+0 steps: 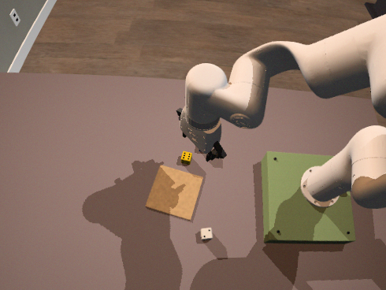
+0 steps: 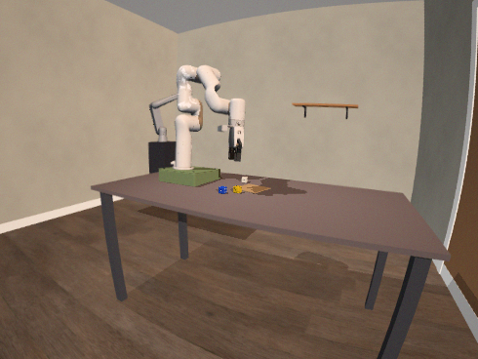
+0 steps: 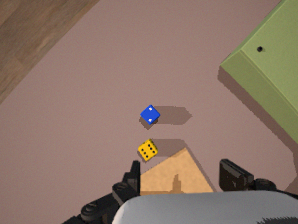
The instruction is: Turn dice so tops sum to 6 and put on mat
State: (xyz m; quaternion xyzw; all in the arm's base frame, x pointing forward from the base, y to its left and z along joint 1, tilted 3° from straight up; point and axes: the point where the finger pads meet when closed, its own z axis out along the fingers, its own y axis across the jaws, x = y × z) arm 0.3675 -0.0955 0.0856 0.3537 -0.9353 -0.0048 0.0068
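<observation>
My gripper is now 14 cm above the yellow die, 3 cm short of it and 2 cm to the left of it. From my hand the other things lie so: blue die: 14 cm below, 7 cm to the right, 3 cm behind; then tan mat: 16 cm below, 8 cm to the left, 6 cm ahead; then white die: 21 cm to the left, 14 cm below, 3 cm behind.
</observation>
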